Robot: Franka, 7 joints.
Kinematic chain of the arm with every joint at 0, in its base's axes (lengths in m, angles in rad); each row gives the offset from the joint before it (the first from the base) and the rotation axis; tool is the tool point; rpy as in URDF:
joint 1: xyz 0 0 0.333 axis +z
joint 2: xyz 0 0 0 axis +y
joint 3: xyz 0 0 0.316 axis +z
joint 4: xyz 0.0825 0 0 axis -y
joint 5: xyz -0.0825 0 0.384 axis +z
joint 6: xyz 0 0 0 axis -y
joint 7: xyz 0.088 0 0 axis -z
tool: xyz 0 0 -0.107 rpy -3.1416 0 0
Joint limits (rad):
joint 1: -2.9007..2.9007
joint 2: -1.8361..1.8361
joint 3: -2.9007..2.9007
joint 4: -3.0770..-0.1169
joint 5: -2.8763..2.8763
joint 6: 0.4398..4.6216
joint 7: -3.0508..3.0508
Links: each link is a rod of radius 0.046 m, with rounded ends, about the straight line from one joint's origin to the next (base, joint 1, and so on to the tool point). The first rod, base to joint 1, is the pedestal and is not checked.
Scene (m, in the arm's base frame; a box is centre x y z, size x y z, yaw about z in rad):
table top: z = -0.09
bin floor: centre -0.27 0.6 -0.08 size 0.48 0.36 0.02 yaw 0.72
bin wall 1: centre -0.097 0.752 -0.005 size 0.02 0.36 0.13 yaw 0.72
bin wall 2: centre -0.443 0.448 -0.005 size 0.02 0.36 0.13 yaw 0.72
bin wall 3: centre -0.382 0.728 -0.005 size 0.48 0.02 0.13 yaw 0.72
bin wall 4: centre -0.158 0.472 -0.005 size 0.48 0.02 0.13 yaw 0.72
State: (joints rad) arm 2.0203 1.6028 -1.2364 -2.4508 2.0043 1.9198 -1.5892
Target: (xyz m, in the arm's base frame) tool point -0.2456 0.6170 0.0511
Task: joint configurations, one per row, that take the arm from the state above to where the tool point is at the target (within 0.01 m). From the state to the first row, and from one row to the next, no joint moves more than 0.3 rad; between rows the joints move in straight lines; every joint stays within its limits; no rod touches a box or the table.
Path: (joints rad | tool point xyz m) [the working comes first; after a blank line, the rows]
Joints at the target: 2.6696 1.3303 -0.9578 -1.6158 2.1128 1.8301 -1.5892
Straight joint move there: touches bin wall 1, bin wall 4.

1: 2.2866 1.3396 -1.3202 -2.3902 2.2567 1.7871 -1.5747 | 0.3065 0.3885 0.1565
2: 2.5528 1.0764 -1.4040 -2.3297 2.5091 1.6544 -1.5602 | 0.1580 0.5268 0.2517
3: 2.5917 1.1611 -1.2552 -2.0917 2.3770 1.7130 -1.5698 | 0.0356 0.6001 0.1931
4: 2.6307 1.2457 -1.1065 -1.8537 2.2449 1.7715 -1.5795 | -0.1033 0.6305 0.1228
5: 2.6696 1.3303 -0.9578 -1.6158 2.1128 1.8301 -1.5892 | -0.2456 0.6170 0.0511

